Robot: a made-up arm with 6 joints. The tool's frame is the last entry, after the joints. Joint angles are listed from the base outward.
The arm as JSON. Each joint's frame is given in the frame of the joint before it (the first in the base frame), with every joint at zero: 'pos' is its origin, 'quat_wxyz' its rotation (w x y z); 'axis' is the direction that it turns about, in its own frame. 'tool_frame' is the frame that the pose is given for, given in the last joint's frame.
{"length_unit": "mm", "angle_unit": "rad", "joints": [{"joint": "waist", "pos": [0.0, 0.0, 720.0], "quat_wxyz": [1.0, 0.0, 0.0, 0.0], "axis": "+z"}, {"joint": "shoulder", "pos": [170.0, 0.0, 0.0], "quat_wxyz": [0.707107, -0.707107, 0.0, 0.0], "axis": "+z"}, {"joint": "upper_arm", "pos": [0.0, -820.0, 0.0], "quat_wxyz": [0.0, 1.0, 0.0, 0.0], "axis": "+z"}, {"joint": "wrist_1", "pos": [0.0, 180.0, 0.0], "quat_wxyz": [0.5, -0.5, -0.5, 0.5], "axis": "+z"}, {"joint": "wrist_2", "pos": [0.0, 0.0, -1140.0], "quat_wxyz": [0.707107, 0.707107, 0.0, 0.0], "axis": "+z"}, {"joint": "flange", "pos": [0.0, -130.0, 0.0], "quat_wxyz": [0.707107, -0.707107, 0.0, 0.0], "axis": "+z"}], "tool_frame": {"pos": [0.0, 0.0, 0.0], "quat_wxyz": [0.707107, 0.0, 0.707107, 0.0]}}
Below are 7 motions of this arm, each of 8 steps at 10 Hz.
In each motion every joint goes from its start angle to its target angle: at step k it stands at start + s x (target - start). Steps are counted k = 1, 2, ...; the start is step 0. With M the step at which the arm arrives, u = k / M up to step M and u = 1 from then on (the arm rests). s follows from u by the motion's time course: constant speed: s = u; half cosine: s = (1 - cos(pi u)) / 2; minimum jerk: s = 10 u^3 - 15 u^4 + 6 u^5.
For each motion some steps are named. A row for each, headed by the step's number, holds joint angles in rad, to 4 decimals.
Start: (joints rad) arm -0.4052 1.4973 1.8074 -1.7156 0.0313 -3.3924
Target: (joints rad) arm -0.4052 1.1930 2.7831 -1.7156 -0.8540 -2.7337
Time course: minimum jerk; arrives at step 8
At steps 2, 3, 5, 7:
2: -0.4052 1.4658 1.9084 -1.7156 -0.0603 -3.3242
3: -0.4052 1.4136 2.0759 -1.7156 -0.2123 -3.2111
5: -0.4052 1.2767 2.5146 -1.7156 -0.6104 -2.9150
7: -0.4052 1.1979 2.7674 -1.7156 -0.8398 -2.7443

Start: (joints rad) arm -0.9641 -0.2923 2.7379 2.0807 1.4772 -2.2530
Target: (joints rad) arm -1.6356 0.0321 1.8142 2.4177 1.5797 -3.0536
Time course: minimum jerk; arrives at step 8
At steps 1, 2, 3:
1: -0.9749 -0.2871 2.7231 2.0861 1.4788 -2.2659
2: -1.0336 -0.2587 2.6423 2.1156 1.4878 -2.3359
3: -1.1489 -0.2030 2.4837 2.1734 1.5054 -2.4733

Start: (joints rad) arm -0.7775 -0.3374 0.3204 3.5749 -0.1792 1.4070
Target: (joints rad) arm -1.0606 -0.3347 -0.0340 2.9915 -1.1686 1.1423
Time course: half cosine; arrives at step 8
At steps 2, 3, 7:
2: -0.8190 -0.3370 0.2685 3.4895 -0.3241 1.3682
3: -0.8649 -0.3366 0.2110 3.3948 -0.4846 1.3253
7: -1.0498 -0.3348 -0.0205 3.0137 -1.1309 1.1524

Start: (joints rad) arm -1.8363 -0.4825 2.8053 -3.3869 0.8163 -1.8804
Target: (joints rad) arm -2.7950 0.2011 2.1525 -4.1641 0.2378 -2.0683
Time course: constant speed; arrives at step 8
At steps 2, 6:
2: -2.0760 -0.3116 2.6421 -3.5812 0.6717 -1.9274
6: -2.5553 0.0302 2.3157 -3.9698 0.3824 -2.0213

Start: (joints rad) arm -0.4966 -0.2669 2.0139 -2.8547 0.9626 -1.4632
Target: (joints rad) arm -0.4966 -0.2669 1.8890 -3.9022 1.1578 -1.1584
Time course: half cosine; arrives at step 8
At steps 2, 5, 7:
2: -0.4966 -0.2669 1.9956 -3.0081 0.9912 -1.4186
5: -0.4966 -0.2669 1.9276 -3.5789 1.0975 -1.2525
7: -0.4966 -0.2669 1.8938 -3.8623 1.1504 -1.1700

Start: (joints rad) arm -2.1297 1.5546 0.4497 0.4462 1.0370 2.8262
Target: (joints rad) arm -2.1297 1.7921 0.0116 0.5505 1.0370 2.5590
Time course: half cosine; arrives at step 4
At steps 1, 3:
1: -2.1297 1.5894 0.3855 0.4615 1.0370 2.7871
3: -2.1297 1.7573 0.0758 0.5352 1.0370 2.5981

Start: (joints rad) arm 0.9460 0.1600 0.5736 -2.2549 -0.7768 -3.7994
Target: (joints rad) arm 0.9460 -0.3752 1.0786 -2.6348 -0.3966 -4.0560
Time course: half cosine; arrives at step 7
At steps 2, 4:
2: 0.9460 0.0592 0.6687 -2.3264 -0.7052 -3.8477
4: 0.9460 -0.1671 0.8823 -2.4871 -0.5444 -3.9562

